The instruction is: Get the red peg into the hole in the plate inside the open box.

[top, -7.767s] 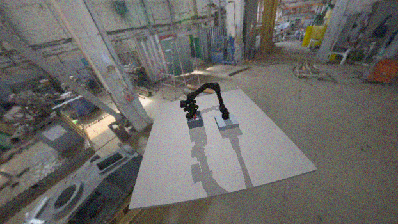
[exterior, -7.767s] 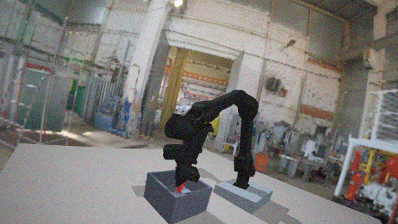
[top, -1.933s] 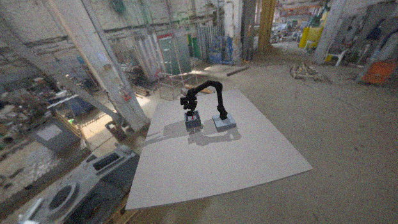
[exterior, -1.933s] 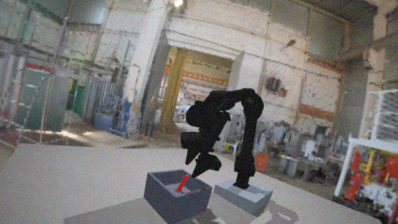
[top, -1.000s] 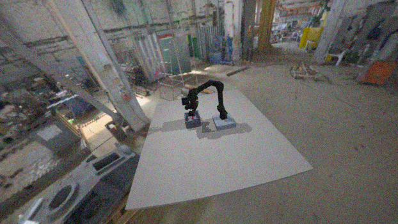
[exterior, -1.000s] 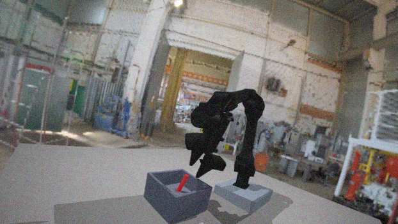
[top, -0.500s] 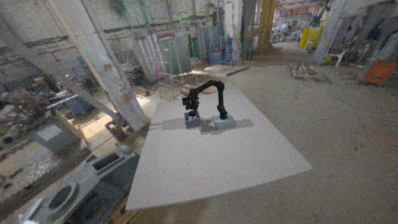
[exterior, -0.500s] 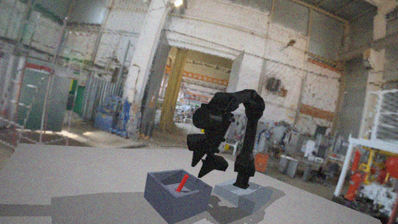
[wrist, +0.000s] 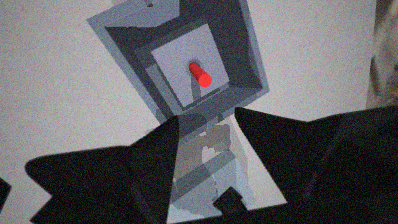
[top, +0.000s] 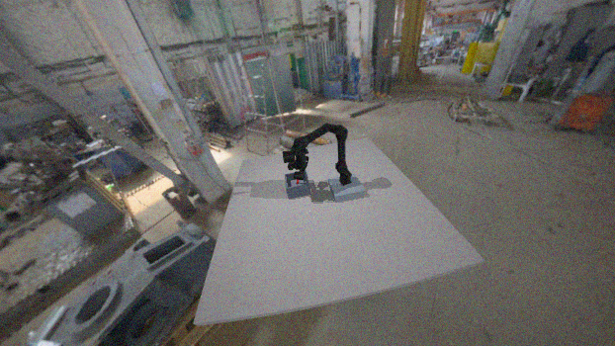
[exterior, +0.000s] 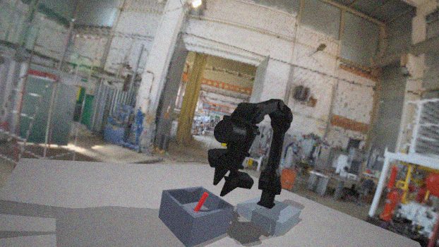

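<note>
My gripper tip is 30 mm short of the red peg, 30 mm to the left of it and 50 mm above it. Round my gripper tip: plate 40 mm ahead, 40 mm to the right, 90 mm below; grey box 40 mm ahead, 40 mm to the right, 110 mm below.
</note>
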